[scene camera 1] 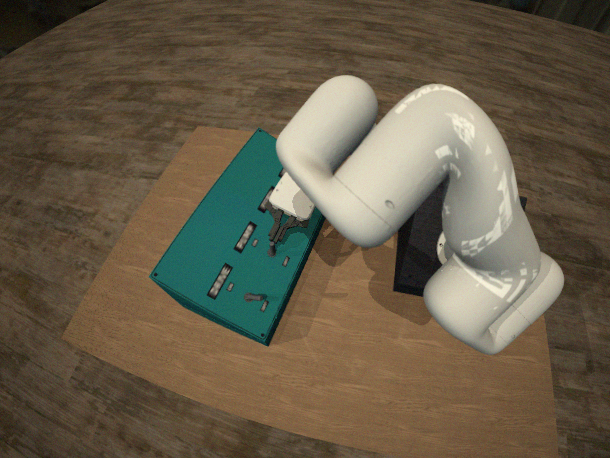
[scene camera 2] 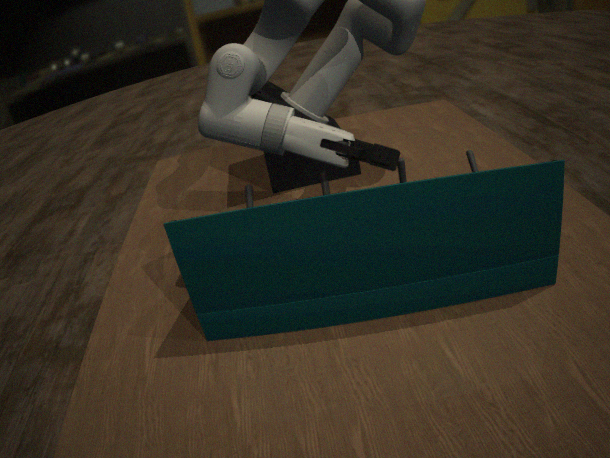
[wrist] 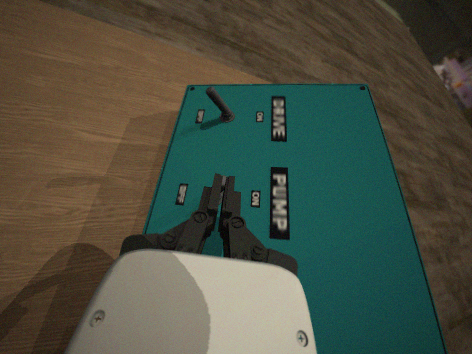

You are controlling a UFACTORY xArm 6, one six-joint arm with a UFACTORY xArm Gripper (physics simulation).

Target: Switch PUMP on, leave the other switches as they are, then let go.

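Places are measured from the arm's base along level axes (x ahead, y left, z up), in millimetres.
Pixels of known places: gripper, between the fingertips: (scene camera 1: 272,242) (scene camera 2: 397,161) (wrist: 222,186); arm's base, origin of its link: (scene camera 2: 303,109).
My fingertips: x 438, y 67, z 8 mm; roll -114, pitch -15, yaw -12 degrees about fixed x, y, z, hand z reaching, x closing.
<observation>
For each thing: its middle in the pictures, then the offset to it from my fingertips. "spot": a spot on its surface instead. Level surfaces: height alone.
- PUMP lever, middle of its body: (scene camera 2: 402,172) (scene camera 1: 272,248) 1 mm ahead, 5 mm left, 20 mm down
- teal switch panel, middle of its body: (wrist: 256,258) (scene camera 2: 374,235) (scene camera 1: 257,230) 67 mm ahead, 70 mm right, 75 mm down
- OFF mark, a spot on its surface: (wrist: 181,194) (scene camera 1: 286,261) spot: 28 mm back, 10 mm left, 65 mm down
- DRIVE lever, middle of its body: (wrist: 219,102) (scene camera 2: 472,163) (scene camera 1: 254,297) 12 mm ahead, 125 mm left, 27 mm down
- wooden board, height of its surface: 141 mm down
The PUMP lever (scene camera 1: 271,249) (scene camera 2: 402,172) is a short dark grey stick on a teal switch panel (scene camera 1: 215,210) (scene camera 2: 370,250) (wrist: 340,165). It stands near upright between its ON mark (scene camera 1: 255,242) (wrist: 255,198) and OFF mark (scene camera 1: 285,261) (wrist: 181,194). In the wrist view the fingers hide most of it. My gripper (scene camera 1: 275,240) (scene camera 2: 396,159) (wrist: 222,186) is shut with nothing held between its fingers. Its tips are right at the top of the PUMP lever, on the OFF side in scene camera 2; contact is hard to tell. The DRIVE lever (scene camera 1: 255,297) (scene camera 2: 472,161) (wrist: 219,104) leans toward OFF.
Two more levers (scene camera 2: 325,184) (scene camera 2: 249,196) stand along the panel, beyond PUMP from DRIVE; the arm hides them in scene camera 1. The panel sits on a wooden board (scene camera 1: 350,390) (scene camera 2: 320,390) (wrist: 65,125). The arm's dark base block (scene camera 1: 415,250) stands behind it.
</observation>
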